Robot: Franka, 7 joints.
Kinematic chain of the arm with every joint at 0, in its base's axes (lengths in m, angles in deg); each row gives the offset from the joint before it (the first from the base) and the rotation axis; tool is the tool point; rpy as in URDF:
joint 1: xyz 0 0 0.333 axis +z
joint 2: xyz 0 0 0 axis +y
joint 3: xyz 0 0 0.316 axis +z
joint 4: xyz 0.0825 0 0 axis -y
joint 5: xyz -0.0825 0 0.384 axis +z
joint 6: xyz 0 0 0 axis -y
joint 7: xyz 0.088 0 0 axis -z
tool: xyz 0 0 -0.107 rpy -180 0 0
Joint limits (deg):
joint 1: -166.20..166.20
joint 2: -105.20..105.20
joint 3: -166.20..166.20
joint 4: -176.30..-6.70
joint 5: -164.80..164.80
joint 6: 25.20..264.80
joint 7: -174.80..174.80
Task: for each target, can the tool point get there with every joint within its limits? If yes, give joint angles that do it. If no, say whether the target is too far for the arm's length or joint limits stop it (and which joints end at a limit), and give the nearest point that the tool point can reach.
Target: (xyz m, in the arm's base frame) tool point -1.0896 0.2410 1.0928
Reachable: no: too far | nearest point -0.6924 0.1531 0.8158 | short by 0.492 m
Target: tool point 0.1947 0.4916 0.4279
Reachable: yes | joints 129.19 45.33 -80.47 -92.17 15.07 54.58 136.35
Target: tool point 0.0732 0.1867 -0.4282
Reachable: no: joint limits stop it (at a limit: joint 2) | nearest point 0.0769 0.1960 -0.3558 | short by 0.073 m
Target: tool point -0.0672 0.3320 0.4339
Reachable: yes | joints 120.55 -42.27 -30.56 -160.89 81.65 114.86 -137.85
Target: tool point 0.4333 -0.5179 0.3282
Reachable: yes | joints -53.47 47.72 19.79 -86.23 58.13 235.49 55.64
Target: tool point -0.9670 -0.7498 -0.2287
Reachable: no: too far | nearest point -0.6161 -0.4778 -0.0249 | short by 0.489 m
